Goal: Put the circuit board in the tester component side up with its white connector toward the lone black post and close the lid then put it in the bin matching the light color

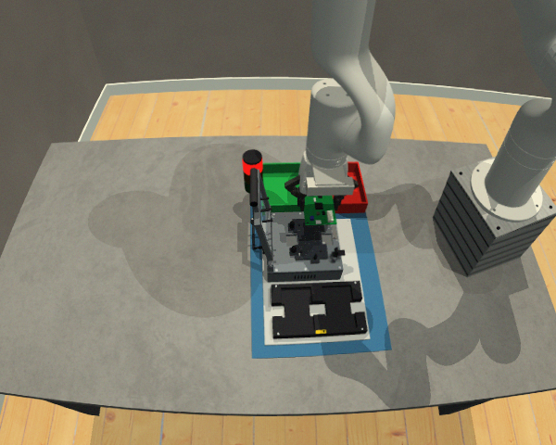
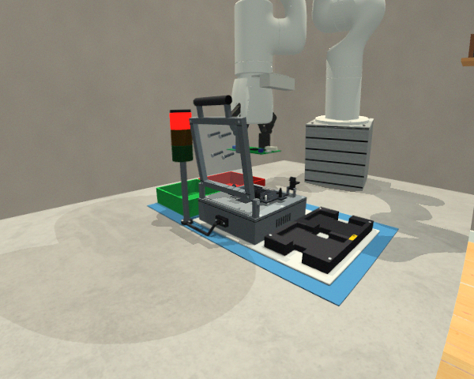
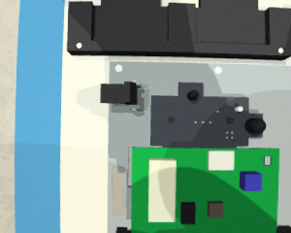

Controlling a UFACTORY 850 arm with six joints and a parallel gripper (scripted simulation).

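Now: the red bin 9 cm behind my hand, 17 cm to the right of it and 16 cm below it. From my hand the other things lie so: tester bed: 2 cm ahead, 4 cm to the left, 10 cm below; green circuit board: 1 cm below; black latch block: 5 cm behind, 9 cm to the left, 8 cm below.
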